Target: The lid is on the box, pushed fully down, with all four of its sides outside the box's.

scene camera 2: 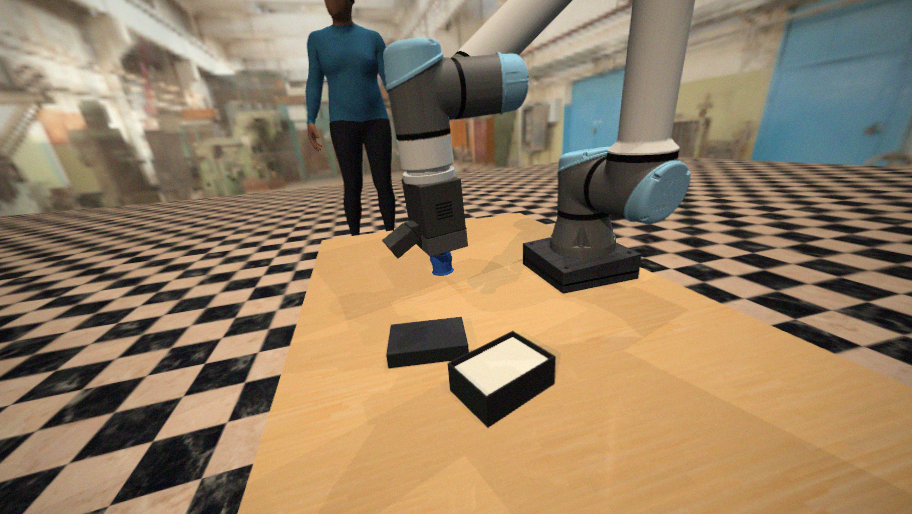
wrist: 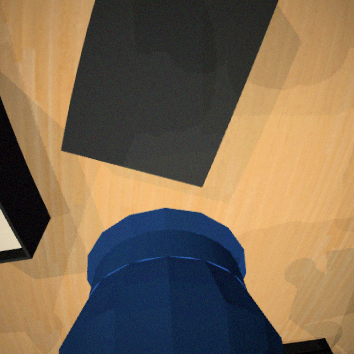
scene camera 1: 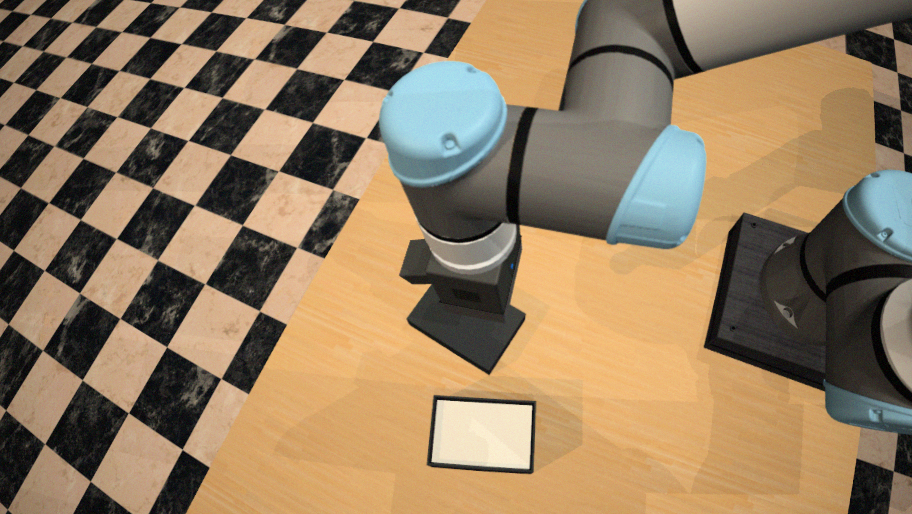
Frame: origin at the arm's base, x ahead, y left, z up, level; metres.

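Seen in the pictures: hand, its tool point: (scene camera 2: 442, 270) (wrist: 166, 278); arm's base, origin of its link: (scene camera 2: 581, 245) (scene camera 1: 812, 291).
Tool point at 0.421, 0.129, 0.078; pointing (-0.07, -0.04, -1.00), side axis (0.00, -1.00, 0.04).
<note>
Offsets run from my tool point to a thing's top centre, as dx, dy, dz. Level surfaces: height alone.
The black lid @(+0.036, -0.009, -0.113) (scene camera 1: 475, 335) (scene camera 2: 427, 338) (wrist: 150, 90) lies with its flat face up on the wooden table, apart from the box and turned at an angle to it. In scene camera 1 the tool covers its far part. The open black box @(-0.023, +0.137, -0.092) (scene camera 1: 482, 469) (scene camera 2: 520, 395) (wrist: 22, 200) stands beside it, with a cream-coloured inside surface a little below its rim. My gripper, a blue suction cup (scene camera 2: 442, 273) (wrist: 166, 240), is open and holds nothing. It hangs above the table, off to one side of the lid. In scene camera 1 the cup is hidden behind the tool body.
The arm's dark square base plate (scene camera 1: 734, 287) (scene camera 2: 542, 268) stands on the table @(dz -0.139) (scene camera 1: 332, 408) (scene camera 2: 357, 446), to the right of the lid and box in scene camera 1. A person (scene camera 2: 348, 76) in a blue top stands behind the table's far edge. Checkered floor surrounds the table.
</note>
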